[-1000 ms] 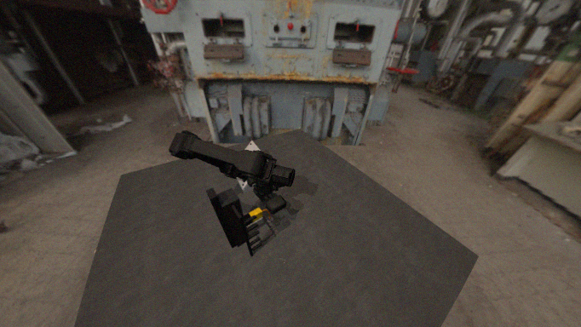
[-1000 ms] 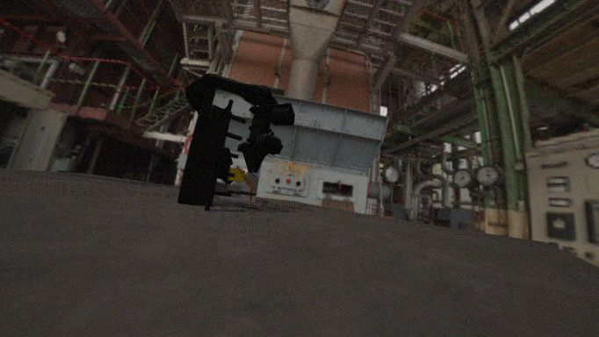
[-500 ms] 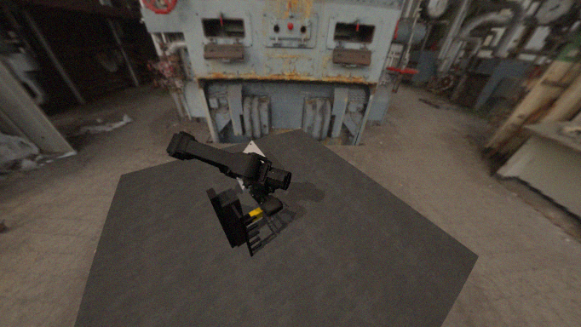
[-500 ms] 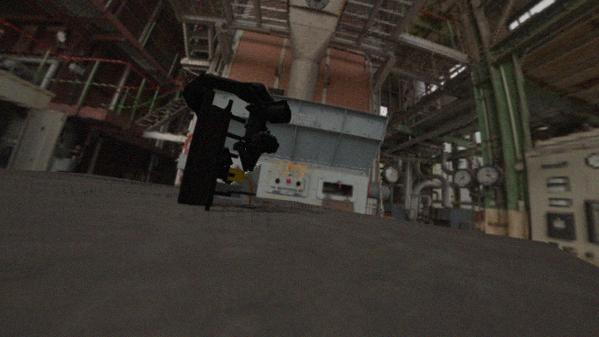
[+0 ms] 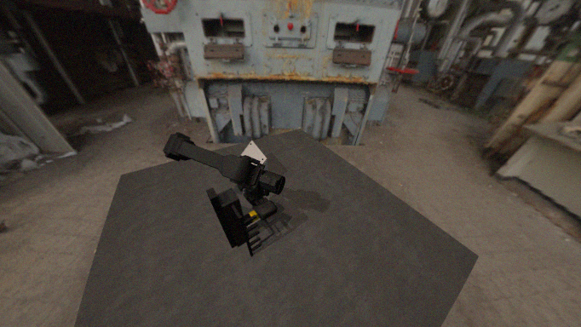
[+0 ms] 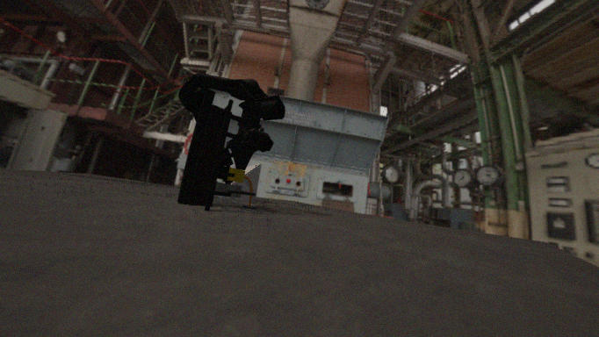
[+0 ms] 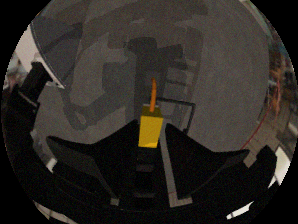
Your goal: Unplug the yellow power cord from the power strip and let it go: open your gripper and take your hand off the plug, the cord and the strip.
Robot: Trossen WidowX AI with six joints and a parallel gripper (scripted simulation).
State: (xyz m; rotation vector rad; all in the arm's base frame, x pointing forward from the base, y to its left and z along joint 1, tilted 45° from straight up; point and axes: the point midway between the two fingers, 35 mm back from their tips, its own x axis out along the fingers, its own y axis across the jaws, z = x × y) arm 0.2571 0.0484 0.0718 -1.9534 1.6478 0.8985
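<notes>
The yellow plug lies 10 mm ahead of my gripper tip, 30 mm to the right of it and 10 mm below it.
</notes>
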